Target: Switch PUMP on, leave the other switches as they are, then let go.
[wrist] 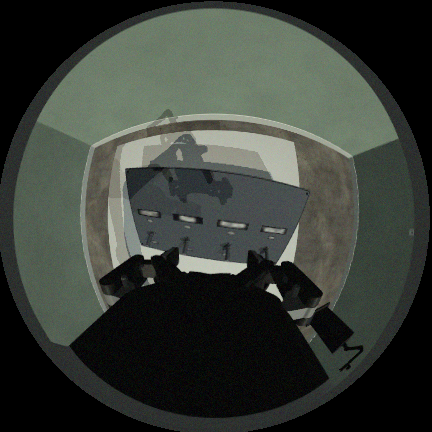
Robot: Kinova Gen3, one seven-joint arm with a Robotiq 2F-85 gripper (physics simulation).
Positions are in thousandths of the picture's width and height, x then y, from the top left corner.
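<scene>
Dark grey switch panel (492,485), visible. Gripper (492,594), visible.
</scene>
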